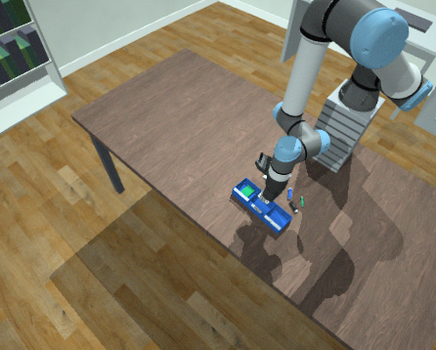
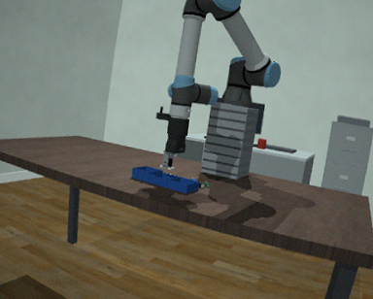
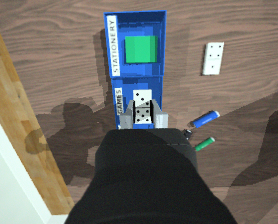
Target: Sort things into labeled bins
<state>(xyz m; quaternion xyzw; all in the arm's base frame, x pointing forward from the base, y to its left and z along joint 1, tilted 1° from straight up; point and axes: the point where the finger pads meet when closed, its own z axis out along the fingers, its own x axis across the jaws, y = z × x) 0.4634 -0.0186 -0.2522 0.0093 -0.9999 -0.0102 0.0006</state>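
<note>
Right now the blue three-part bin is 6 cm below my hand and 1 cm ahead of it. Also, from my hand: blue cylinder (13 cm behind, 7 cm below, 4 cm to the left); then black cylinder (9 cm to the left, 9 cm behind, 7 cm below); then green block (8 cm to the right, 7 cm below).
</note>
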